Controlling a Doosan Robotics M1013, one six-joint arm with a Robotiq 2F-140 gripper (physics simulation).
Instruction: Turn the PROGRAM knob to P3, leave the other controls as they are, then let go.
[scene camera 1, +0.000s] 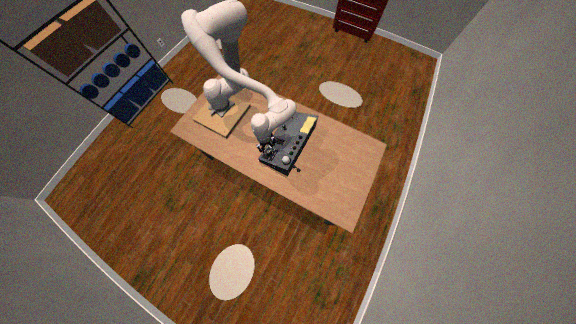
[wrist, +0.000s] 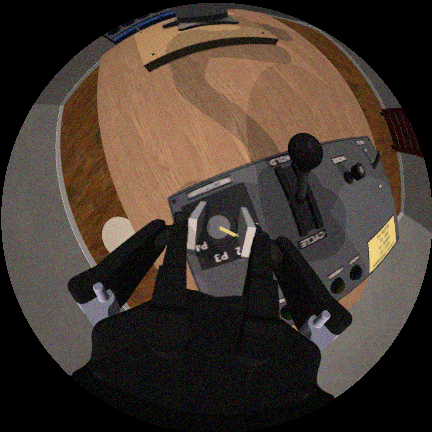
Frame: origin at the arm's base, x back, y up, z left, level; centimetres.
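Seen in the pictures: gripper, fingertip midpoint: (scene camera 1: 268, 151) (wrist: 221, 214); arm's base at its link origin: (scene camera 1: 221, 106).
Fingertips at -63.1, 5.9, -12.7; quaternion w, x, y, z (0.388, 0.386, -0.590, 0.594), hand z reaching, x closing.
Observation:
Pixels of each thing's middle, then the offset from my fingertips to it, as dx, dy, dz. "pt": a spot on its surface instead. Level surfaces: height alone.
- PROGRAM knob at the middle of its body: (wrist: 217, 226) -0.6, +2.2, -0.6
- grey control panel at its surface level: dy -0.1
- P3 label at a spot on its surface: (wrist: 221, 256) pt -5.6, +0.9, -1.5
- P4 label at a spot on its surface: (wrist: 201, 247) pt -3.9, +0.1, -4.0
- black ball-topped lever at the middle of its body: (wrist: 305, 150) +5.8, +4.7, +10.8
- MODE knob at the middle of its body: (wrist: 357, 171) +2.1, +2.5, +23.3
- yellow label at a spot on its surface: (wrist: 382, 245) (scene camera 1: 307, 125) pt -13.7, +5.8, +32.4
- white ball at a spot on its surface: (scene camera 1: 286, 160) pt -17.3, +9.9, -0.7
The PROGRAM knob (wrist: 215, 227) is a grey round cap with a yellow pointer, on a dark square of the grey control panel (wrist: 275, 220) (scene camera 1: 295, 120). In the wrist view the pointer slants down right, toward the right fingertip, above the partly covered P2 label. The P3 label (wrist: 221, 256) and P4 label (wrist: 201, 247) show below the knob; P1 is hidden behind the right finger. My gripper (wrist: 221, 214) (scene camera 1: 267, 149) is shut on the knob, with one pale fingertip on each side. The arm and fingers hide the knob in the scene view.
A black ball-topped lever (wrist: 305, 151) stands in the HOLD/CYCLE slot beside the right finger. The MODE knob (wrist: 357, 171), a yellow label (wrist: 382, 245) (scene camera 1: 308, 125) and dark round buttons are farther right in the wrist view. A white ball (scene camera 1: 286, 160) is at the panel's near end.

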